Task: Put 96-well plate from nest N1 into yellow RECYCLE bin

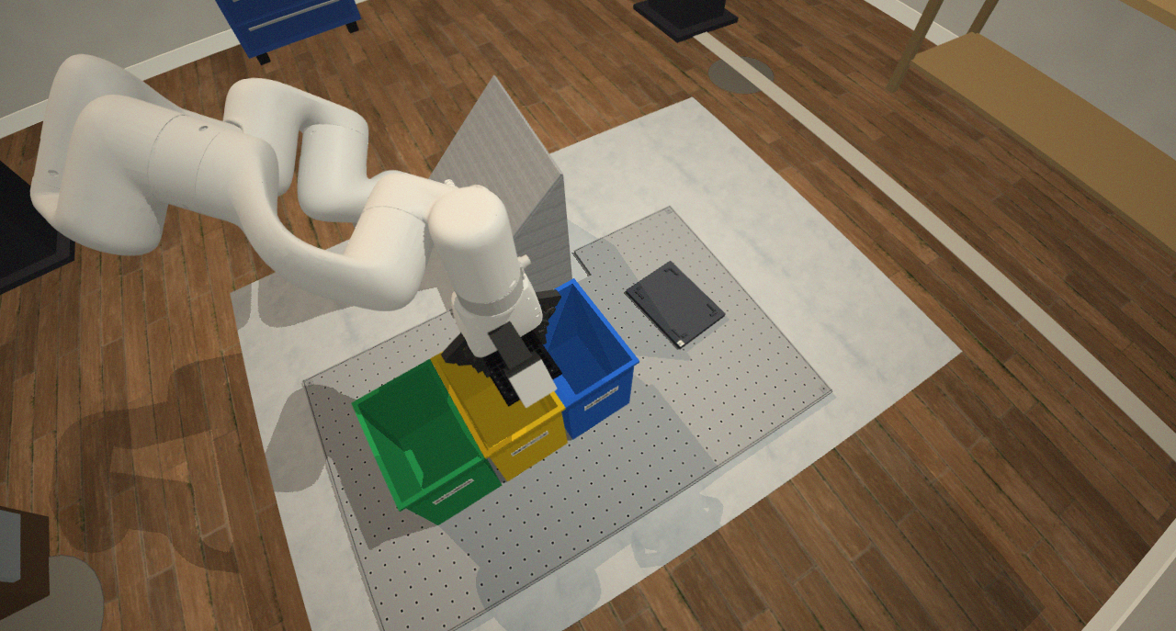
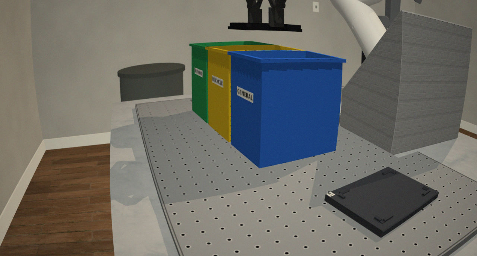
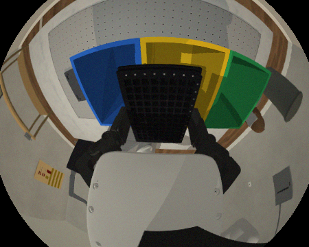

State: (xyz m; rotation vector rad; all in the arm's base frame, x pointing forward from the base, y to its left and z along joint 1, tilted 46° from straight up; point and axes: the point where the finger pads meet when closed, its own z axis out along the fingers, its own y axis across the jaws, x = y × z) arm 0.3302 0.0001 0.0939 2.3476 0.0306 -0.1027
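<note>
Right now my hand is 10 mm short of the yellow recycle bin, 40 mm to the left of it and 150 mm above it. From my hand the other things lie so: green bin 10 mm ahead, 170 mm to the right, 150 mm below; blue general bin 90 mm to the left, 150 mm below; black 96-well plate 10 mm below.
</note>
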